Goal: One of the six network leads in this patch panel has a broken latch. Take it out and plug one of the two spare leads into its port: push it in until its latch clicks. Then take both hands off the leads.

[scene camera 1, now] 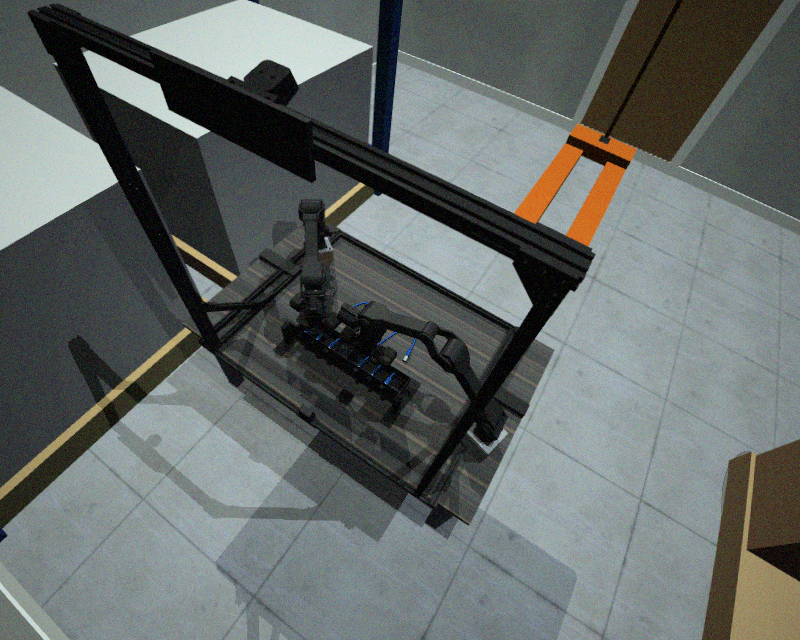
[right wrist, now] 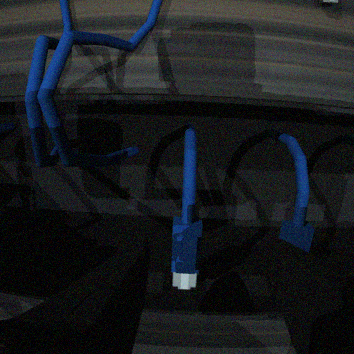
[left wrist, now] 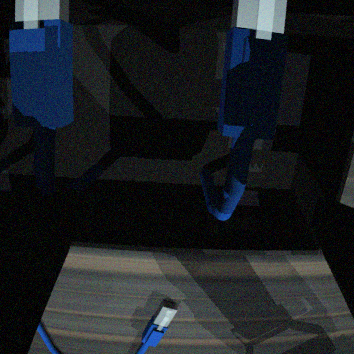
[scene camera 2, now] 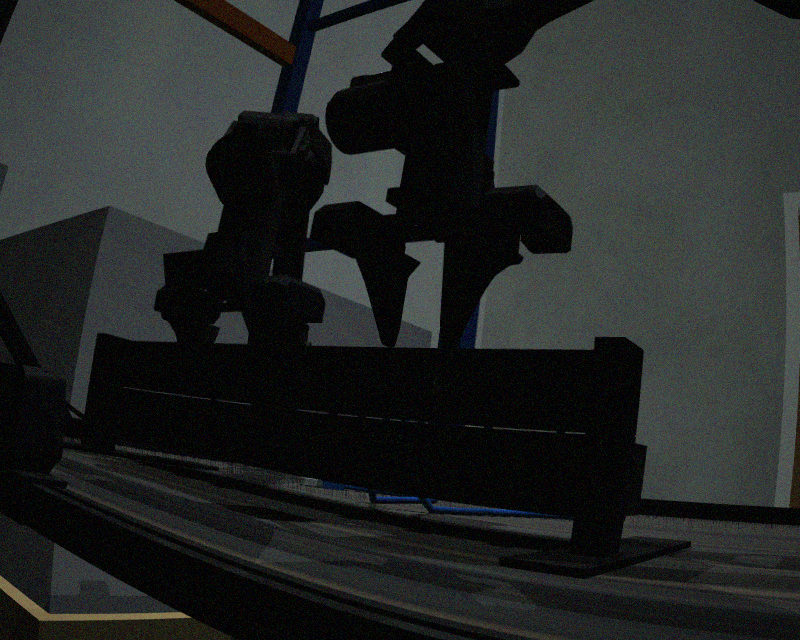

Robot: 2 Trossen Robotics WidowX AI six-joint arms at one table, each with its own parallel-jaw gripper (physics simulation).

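Places are measured from the left arm's base along level axes (x ahead, y left, z up), in centimetres.
Pixels of known places: left gripper, fingertip midpoint: (scene camera 1: pixel 317 325) (left wrist: pixel 200 206); right gripper, fingertip midpoint: (scene camera 1: pixel 366 357) (right wrist: pixel 209 250) (scene camera 2: pixel 416 347); left arm's base, origin of the base link: (scene camera 1: pixel 318 244); right arm's base, origin of the base link: (scene camera 1: pixel 486 431).
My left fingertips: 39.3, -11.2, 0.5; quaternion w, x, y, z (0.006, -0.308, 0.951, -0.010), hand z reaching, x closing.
For each thing: its middle in the pictures, then the offset to it from my left fingertips, as dx, dy, dz. Level surfaces: height alone.
- black patch panel, body centre: (right wrist: pixel 83 212) (scene camera 2: pixel 308 427) (scene camera 1: pixel 346 359) +15.7, +5.8, -2.0
- blue lead, body centre: (right wrist: pixel 184 270) +21.3, +8.7, +1.9
- table, its level: dz -7.4
The black patch panel (scene camera 1: pixel 360 376) (scene camera 2: pixel 366 394) stands on the wooden table with blue network leads in it. My left gripper (scene camera 1: pixel 310 318) (scene camera 2: pixel 235 333) is open and empty, low over the panel's left end. The left wrist view shows two plugged blue leads, one at the left (left wrist: pixel 40 74) and one at the right (left wrist: pixel 251 81), and a spare lead (left wrist: pixel 159 324) (scene camera 1: pixel 409 351) lying on the table beyond. My right gripper (scene camera 1: pixel 357 330) (scene camera 2: pixel 423 333) is half open and empty, just above the panel's middle. Below it a blue lead (right wrist: pixel 185 246) with a white tip lies straight, and another lead (right wrist: pixel 296 233) sits to its right. I cannot tell how deep either is seated.
Loose blue cable loops (right wrist: pixel 53 88) lie tangled on the table (scene camera 1: pixel 436 438) behind the panel. A black gantry frame (scene camera 1: pixel 436 197) spans the table, and its post (scene camera 1: pixel 493 381) stands by the right arm's base. Both arms are close together over the panel.
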